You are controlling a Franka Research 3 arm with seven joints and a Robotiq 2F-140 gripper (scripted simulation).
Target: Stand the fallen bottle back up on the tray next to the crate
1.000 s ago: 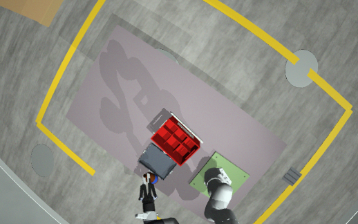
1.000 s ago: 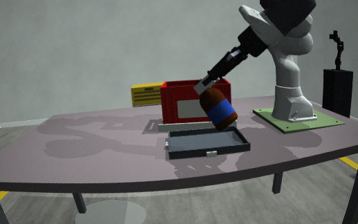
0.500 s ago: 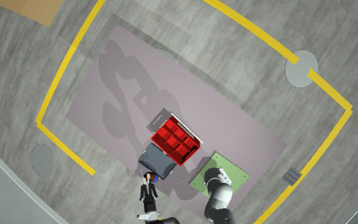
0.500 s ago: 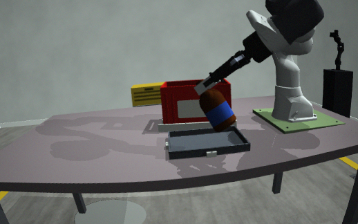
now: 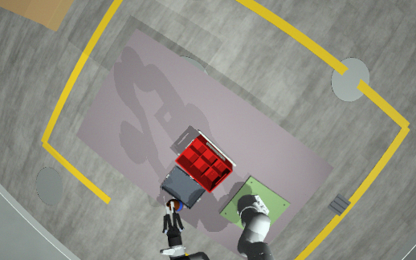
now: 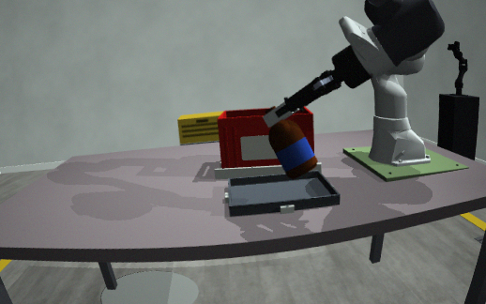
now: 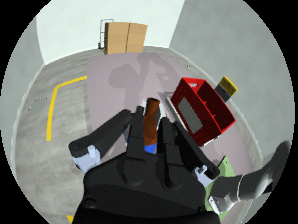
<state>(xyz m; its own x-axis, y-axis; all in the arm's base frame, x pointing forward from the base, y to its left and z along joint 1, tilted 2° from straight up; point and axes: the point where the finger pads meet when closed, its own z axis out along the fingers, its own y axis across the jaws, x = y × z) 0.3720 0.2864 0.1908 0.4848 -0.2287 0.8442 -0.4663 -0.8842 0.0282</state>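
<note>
Now: hand 1 cm past the glass bottle and 6 cm above it. Round my hand: tray (1 cm ahead, 6 cm to the right, 20 cm below); red crate (4 cm ahead, 31 cm to the right, 13 cm below).
</note>
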